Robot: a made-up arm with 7 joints. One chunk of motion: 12 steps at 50 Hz.
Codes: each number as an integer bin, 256 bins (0 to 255) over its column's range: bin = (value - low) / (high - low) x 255, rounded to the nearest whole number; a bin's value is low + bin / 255 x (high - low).
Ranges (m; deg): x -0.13..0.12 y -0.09..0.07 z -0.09..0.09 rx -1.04..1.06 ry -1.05..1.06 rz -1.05..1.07
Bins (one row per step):
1: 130 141 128 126 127 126
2: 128 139 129 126 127 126
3: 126 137 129 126 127 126
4: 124 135 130 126 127 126
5: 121 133 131 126 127 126
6: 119 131 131 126 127 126
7: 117 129 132 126 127 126
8: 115 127 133 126 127 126
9: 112 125 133 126 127 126
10: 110 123 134 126 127 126
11: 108 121 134 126 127 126
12: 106 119 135 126 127 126
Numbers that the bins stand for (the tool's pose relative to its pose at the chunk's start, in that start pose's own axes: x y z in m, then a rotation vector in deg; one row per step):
1: -0.0025 -0.0015 0.0004 0.00 0.00 0.00
2: -0.0045 -0.0028 0.0011 0.00 0.00 0.00
3: -0.0065 -0.0040 0.0011 0.00 0.00 0.00
4: -0.0084 -0.0053 0.0018 0.00 0.00 0.00
5: -0.0114 -0.0065 0.0025 0.00 0.00 0.00
6: -0.0133 -0.0078 0.0025 0.00 0.00 0.00
7: -0.0153 -0.0091 0.0032 0.00 0.00 0.00
8: -0.0173 -0.0103 0.0039 0.00 0.00 0.00
9: -0.0202 -0.0116 0.0039 0.00 0.00 0.00
10: -0.0222 -0.0128 0.0046 0.00 0.00 0.00
11: -0.0241 -0.0141 0.0046 0.00 0.00 0.00
12: -0.0261 -0.0153 0.0053 0.00 0.00 0.00

